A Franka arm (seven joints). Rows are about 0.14 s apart.
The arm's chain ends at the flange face. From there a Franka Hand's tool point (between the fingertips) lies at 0.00 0.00 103.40 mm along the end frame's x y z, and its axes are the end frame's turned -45 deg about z.
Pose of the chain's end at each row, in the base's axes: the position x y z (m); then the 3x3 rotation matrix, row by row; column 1 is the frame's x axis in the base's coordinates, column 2 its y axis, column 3 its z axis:
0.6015 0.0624 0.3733; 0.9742 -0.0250 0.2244; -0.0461 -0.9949 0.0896; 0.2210 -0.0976 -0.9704
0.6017 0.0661 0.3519; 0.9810 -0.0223 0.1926; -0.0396 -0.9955 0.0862; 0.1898 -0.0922 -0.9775
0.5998 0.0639 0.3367; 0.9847 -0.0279 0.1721; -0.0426 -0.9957 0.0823; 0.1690 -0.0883 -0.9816
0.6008 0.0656 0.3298; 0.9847 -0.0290 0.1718; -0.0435 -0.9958 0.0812; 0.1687 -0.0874 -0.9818
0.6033 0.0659 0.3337; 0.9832 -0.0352 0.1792; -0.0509 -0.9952 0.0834; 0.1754 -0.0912 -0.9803
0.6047 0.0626 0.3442; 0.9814 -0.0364 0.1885; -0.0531 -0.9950 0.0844; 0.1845 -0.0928 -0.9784
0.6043 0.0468 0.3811; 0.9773 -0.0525 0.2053; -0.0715 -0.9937 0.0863; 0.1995 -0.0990 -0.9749
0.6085 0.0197 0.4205; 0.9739 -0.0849 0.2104; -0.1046 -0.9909 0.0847; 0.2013 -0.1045 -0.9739
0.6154 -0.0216 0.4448; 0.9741 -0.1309 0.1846; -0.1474 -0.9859 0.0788; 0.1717 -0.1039 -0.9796
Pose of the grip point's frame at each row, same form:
0.6247 0.0717 0.2730; 0.7065 0.6712 0.2244; 0.6709 -0.7361 0.0896; 0.2253 0.0873 -0.9704
0.6216 0.0750 0.2508; 0.7094 0.6779 0.1926; 0.6759 -0.7319 0.0862; 0.1994 0.0690 -0.9775
0.6176 0.0724 0.2352; 0.7160 0.6766 0.1721; 0.6739 -0.7342 0.0823; 0.1819 0.0571 -0.9816
0.6186 0.0740 0.2283; 0.7168 0.6758 0.1718; 0.6734 -0.7349 0.0812; 0.1811 0.0575 -0.9818
0.6218 0.0745 0.2323; 0.7201 0.6703 0.1792; 0.6677 -0.7397 0.0834; 0.1885 0.0595 -0.9803
0.6242 0.0713 0.2430; 0.7197 0.6682 0.1885; 0.6660 -0.7411 0.0844; 0.1961 0.0648 -0.9784
0.6255 0.0557 0.2803; 0.7282 0.6539 0.2053; 0.6521 -0.7532 0.0863; 0.2111 0.0711 -0.9749
0.6303 0.0285 0.3198; 0.7487 0.6286 0.2104; 0.6267 -0.7746 0.0847; 0.2162 0.0684 -0.9739
0.6345 -0.0135 0.3435; 0.7814 0.5962 0.1846; 0.5929 -0.8014 0.0788; 0.1949 0.0479 -0.9796

